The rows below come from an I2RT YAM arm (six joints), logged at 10 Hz.
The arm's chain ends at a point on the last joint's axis. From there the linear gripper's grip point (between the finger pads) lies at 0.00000 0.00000 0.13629 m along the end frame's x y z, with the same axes.
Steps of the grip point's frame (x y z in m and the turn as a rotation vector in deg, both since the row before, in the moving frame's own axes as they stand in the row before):
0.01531 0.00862 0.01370 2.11 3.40 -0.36
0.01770 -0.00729 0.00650 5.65 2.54 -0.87
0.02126 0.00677 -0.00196 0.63 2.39 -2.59
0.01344 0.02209 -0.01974 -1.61 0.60 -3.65
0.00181 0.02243 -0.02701 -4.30 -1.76 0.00
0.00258 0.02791 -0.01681 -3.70 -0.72 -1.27
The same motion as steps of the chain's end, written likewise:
0.00724 0.01366 0.01403 2.11 3.40 -0.36
0.01177 0.00617 0.00730 5.65 2.54 -0.87
0.01561 0.00840 -0.00183 0.63 2.39 -2.59
0.01189 0.01831 -0.01968 -1.61 0.60 -3.65
0.00599 0.01221 -0.02656 -4.30 -1.76 0.00
0.00419 0.01910 -0.01652 -3.70 -0.72 -1.27

